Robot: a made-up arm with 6 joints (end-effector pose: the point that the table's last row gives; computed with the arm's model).
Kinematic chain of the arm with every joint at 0, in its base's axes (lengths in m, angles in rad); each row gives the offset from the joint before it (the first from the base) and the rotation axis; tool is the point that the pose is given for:
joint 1: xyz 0 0 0.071 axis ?
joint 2: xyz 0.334 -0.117 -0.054 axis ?
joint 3: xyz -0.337 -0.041 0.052 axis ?
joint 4: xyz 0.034 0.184 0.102 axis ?
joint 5: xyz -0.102 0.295 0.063 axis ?
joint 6: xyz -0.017 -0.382 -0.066 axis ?
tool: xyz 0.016 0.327 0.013
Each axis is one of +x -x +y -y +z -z.
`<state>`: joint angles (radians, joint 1 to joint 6).
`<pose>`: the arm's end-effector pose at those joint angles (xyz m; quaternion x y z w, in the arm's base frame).
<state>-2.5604 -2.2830 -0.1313 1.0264 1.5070 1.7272</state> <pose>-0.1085 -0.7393 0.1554 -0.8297 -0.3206 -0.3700 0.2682</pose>
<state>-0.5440 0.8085 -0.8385 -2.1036 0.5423 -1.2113</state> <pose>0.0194 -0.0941 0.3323 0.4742 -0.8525 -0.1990 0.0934</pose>
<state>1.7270 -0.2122 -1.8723 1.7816 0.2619 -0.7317</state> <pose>0.1333 0.1735 0.2872 0.2839 -0.6735 -0.2330 0.6415</pose>
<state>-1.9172 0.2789 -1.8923 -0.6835 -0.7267 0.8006</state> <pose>-0.0576 0.1480 -0.3714 -0.5912 -0.5167 -0.0842 0.6135</pose>
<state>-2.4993 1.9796 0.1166 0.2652 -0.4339 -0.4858</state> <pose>0.0582 -0.4553 -0.0769 -0.1086 0.6383 -0.7545 0.1077</pose>
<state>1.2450 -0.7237 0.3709 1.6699 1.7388 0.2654</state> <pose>0.3971 0.2488 0.0087 -0.3255 -0.4581 0.8213 0.0980</pose>
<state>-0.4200 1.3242 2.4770 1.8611 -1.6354 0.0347</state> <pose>0.1935 -0.0754 0.3529 0.0895 0.1879 0.8321 0.5142</pose>
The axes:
joint 1: -y
joint 2: +x
joint 3: -y
joint 4: -y
joint 5: +x
joint 6: +z

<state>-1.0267 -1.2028 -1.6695 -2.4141 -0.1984 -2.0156</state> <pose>0.0051 -0.0815 0.1898 0.4077 -0.3096 -0.3038 0.8035</pose>
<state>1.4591 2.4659 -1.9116 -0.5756 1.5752 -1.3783</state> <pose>-0.2203 -0.5493 -0.1522 -0.5076 0.5279 0.0876 0.6753</pose>
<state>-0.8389 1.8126 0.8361 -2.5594 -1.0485 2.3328</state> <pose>0.3180 -0.5513 -0.3782 -0.5230 0.3503 -0.6988 0.3399</pose>
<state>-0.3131 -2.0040 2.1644 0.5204 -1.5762 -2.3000</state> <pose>-0.5385 -0.7632 0.0530 0.7892 -0.5570 0.0065 0.2586</pose>
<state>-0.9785 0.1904 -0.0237 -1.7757 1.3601 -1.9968</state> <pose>-0.1684 0.2375 0.5139 0.5619 -0.5774 0.3891 0.4466</pose>
